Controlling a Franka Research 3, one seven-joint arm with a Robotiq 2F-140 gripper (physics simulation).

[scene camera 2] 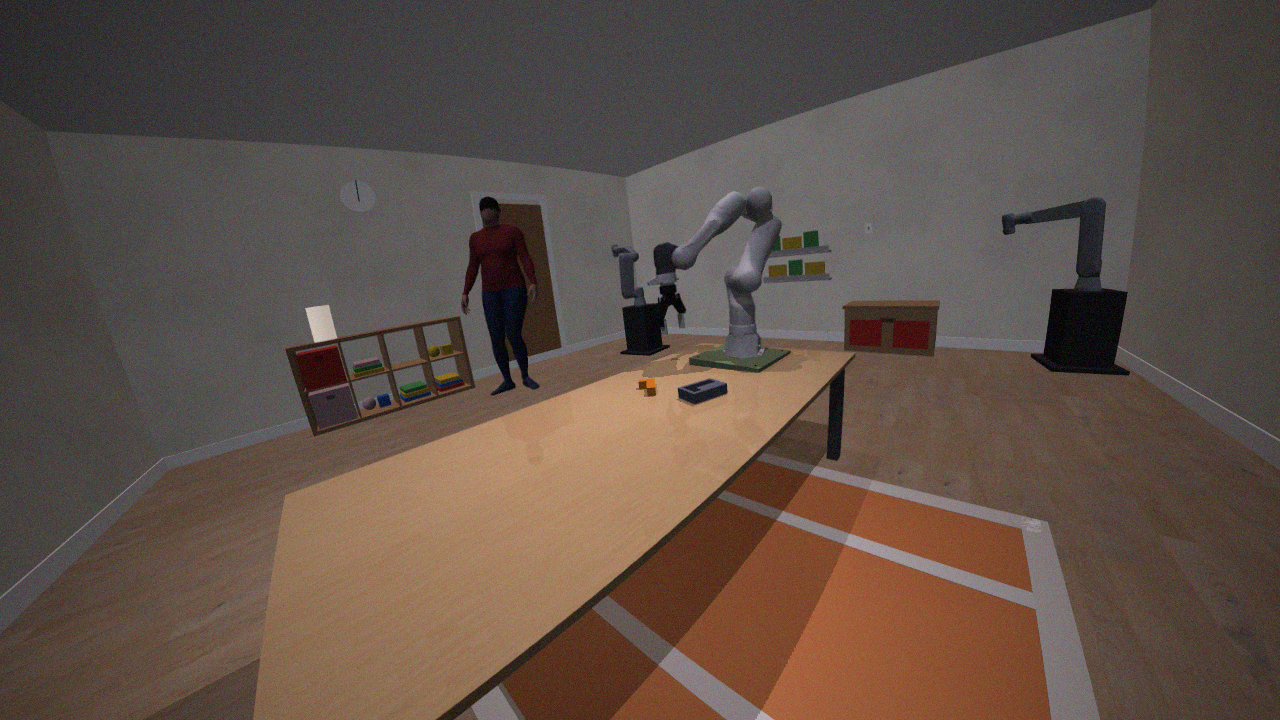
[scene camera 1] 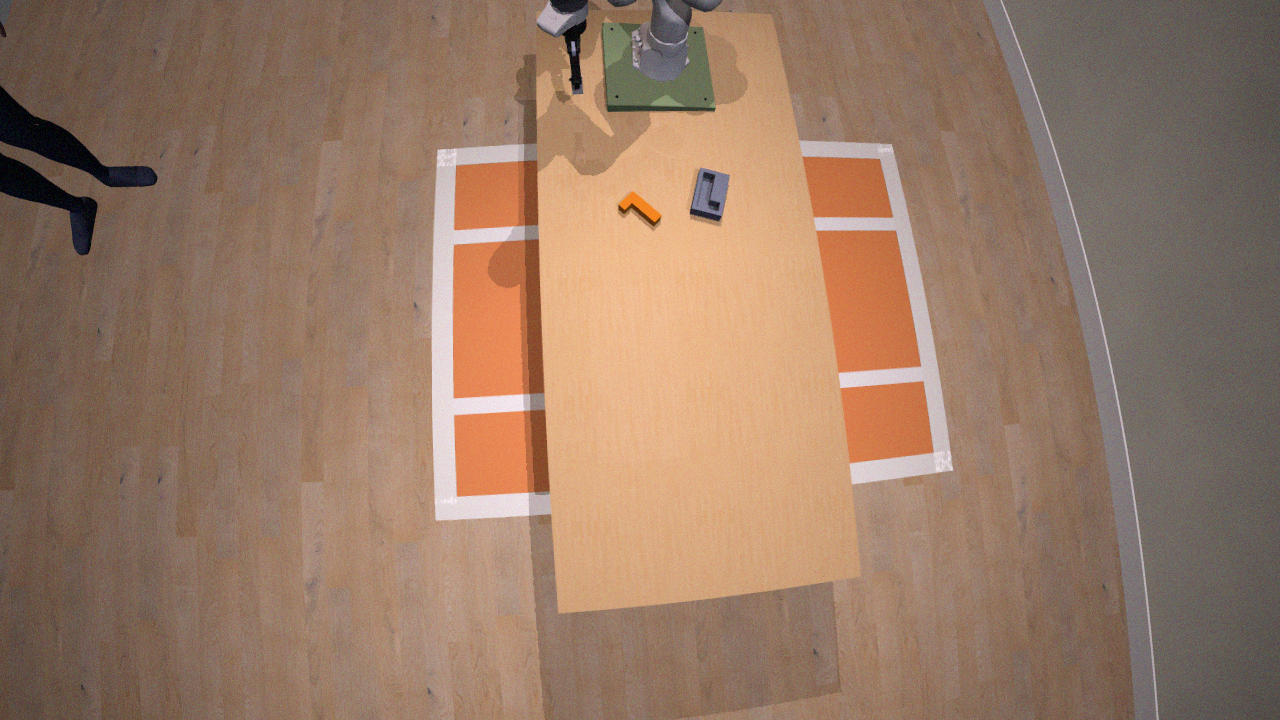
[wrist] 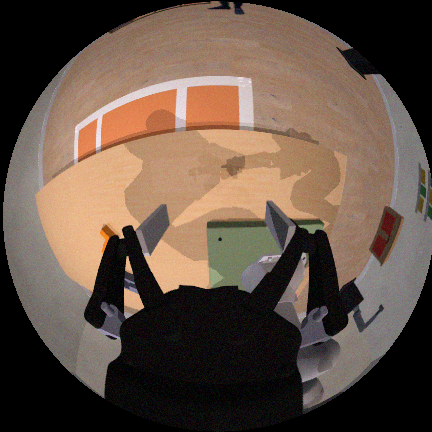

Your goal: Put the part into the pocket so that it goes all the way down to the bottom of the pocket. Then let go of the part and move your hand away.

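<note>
The part, an orange L-shaped piece (scene camera 1: 642, 207) (scene camera 2: 649, 387) (wrist: 106, 234), lies flat on the table, apart from the block. The blue-grey block (scene camera 1: 706, 214) (scene camera 2: 702, 392) with an L-shaped pocket lies to its right in scene camera 1. In the wrist view the block (wrist: 130, 282) is mostly hidden behind the left finger. The pocket looks empty. My gripper (scene camera 1: 576, 88) (scene camera 2: 673, 323) (wrist: 215, 212) is open, with nothing between its fingers. It hangs above the table near its left edge in scene camera 1, beside the base plate and well away from part and block.
The green base plate (scene camera 1: 626, 96) (scene camera 2: 708, 360) (wrist: 232, 257) carries the arm's base at the table's far end. The table (scene camera 1: 698, 358) has its left edge close to my gripper in scene camera 1. A person (scene camera 2: 503, 268) stands on the floor beyond the table.
</note>
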